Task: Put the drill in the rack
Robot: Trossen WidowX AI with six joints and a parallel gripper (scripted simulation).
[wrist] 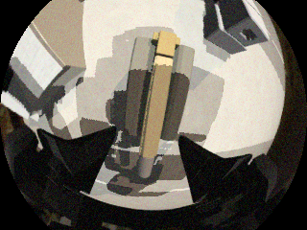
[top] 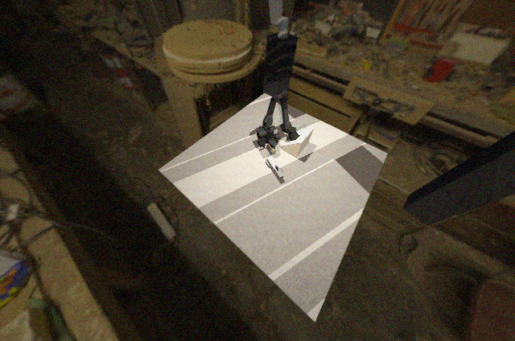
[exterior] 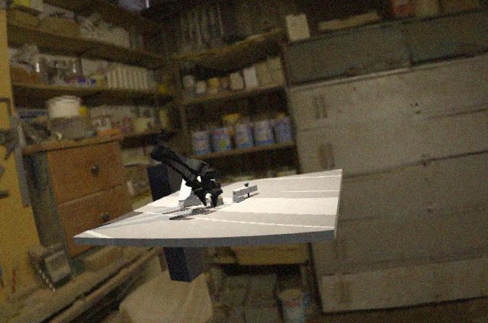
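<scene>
The tan drill is 4 cm to the left of my gripper tip, 3 cm above it and 1 cm ahead of it. From my gripper tip the other things lie so: small dark key 21 cm to the left, 14 cm ahead, 4 cm above.
</scene>
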